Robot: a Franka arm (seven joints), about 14 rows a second.
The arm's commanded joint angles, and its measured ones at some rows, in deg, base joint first. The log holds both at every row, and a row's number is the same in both.
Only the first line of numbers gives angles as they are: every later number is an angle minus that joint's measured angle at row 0.
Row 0, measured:
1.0, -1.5, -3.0, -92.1, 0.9, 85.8, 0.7
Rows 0 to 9, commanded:
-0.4, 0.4, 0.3, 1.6, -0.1, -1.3, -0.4
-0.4, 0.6, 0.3, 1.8, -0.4, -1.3, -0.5
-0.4, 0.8, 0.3, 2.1, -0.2, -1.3, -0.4
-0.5, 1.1, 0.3, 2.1, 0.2, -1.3, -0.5
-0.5, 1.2, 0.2, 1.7, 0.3, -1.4, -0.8
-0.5, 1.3, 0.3, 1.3, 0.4, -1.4, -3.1
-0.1, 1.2, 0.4, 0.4, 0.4, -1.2, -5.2
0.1, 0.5, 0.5, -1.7, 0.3, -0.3, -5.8
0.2, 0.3, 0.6, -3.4, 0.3, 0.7, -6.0
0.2, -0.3, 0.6, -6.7, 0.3, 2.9, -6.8
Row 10, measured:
0.1, 0.8, 0.5, -2.1, 0.1, 0.3, -4.8
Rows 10 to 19, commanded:
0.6, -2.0, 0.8, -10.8, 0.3, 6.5, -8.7
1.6, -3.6, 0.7, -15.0, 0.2, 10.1, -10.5
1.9, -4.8, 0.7, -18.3, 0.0, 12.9, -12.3
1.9, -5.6, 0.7, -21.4, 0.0, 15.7, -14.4
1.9, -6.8, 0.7, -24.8, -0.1, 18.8, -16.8
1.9, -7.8, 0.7, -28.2, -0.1, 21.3, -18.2
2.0, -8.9, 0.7, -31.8, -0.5, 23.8, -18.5
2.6, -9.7, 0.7, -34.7, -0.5, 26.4, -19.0
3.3, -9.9, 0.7, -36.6, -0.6, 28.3, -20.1
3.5, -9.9, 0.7, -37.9, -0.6, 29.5, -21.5
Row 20, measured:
2.3, -6.6, 0.9, -32.6, 0.0, 26.0, -19.2
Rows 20 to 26, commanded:
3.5, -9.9, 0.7, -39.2, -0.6, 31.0, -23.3
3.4, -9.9, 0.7, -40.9, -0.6, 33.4, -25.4
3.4, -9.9, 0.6, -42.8, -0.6, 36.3, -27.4
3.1, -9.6, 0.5, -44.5, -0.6, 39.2, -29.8
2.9, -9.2, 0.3, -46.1, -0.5, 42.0, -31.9
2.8, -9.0, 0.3, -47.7, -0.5, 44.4, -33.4
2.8, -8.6, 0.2, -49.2, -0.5, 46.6, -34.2
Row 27, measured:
2.9, -7.7, 0.5, -45.7, -0.1, 42.5, -31.4
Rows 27 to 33, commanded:
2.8, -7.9, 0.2, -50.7, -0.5, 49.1, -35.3
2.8, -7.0, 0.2, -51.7, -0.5, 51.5, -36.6
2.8, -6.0, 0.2, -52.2, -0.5, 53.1, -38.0
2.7, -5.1, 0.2, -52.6, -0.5, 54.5, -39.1
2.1, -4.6, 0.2, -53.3, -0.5, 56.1, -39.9
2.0, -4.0, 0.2, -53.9, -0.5, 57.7, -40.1
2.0, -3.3, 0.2, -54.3, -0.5, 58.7, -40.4
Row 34, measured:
2.5, -4.2, 0.3, -53.2, -0.1, 55.9, -38.7
